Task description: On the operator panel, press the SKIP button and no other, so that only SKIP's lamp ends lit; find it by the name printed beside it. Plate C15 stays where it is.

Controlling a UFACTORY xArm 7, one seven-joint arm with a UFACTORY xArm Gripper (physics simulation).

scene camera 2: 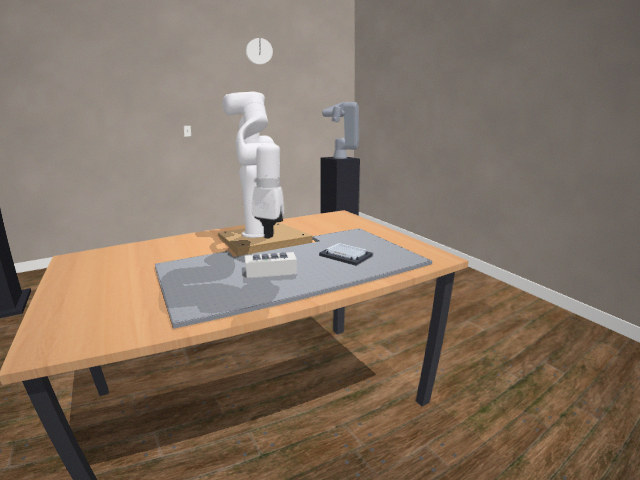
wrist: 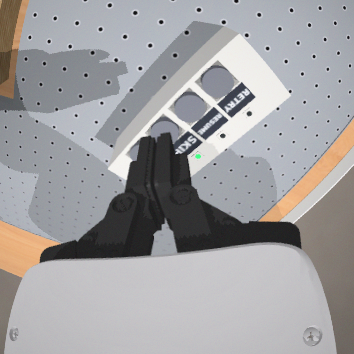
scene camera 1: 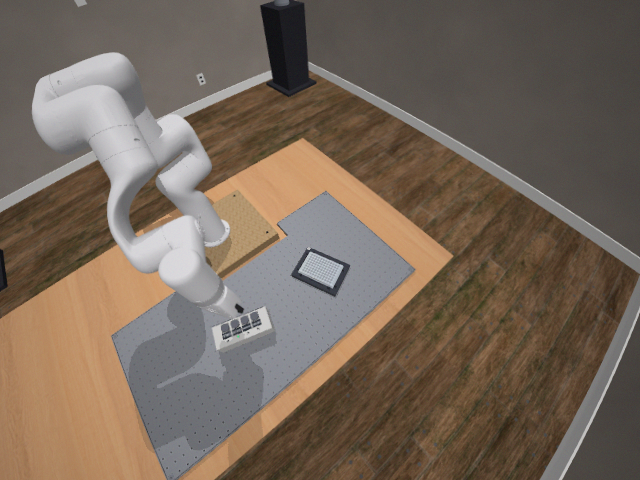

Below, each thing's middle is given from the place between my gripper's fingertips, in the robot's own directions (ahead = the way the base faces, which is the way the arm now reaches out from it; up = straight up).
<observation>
The operator panel (scene camera 1: 235,337) lies 8 cm below my hand, 3 cm ahead of it and 1 cm to the right of it. Round my hand: plate C15 (scene camera 1: 325,271) (29 cm to the left, 9 cm below, 4 cm ahead).
</observation>
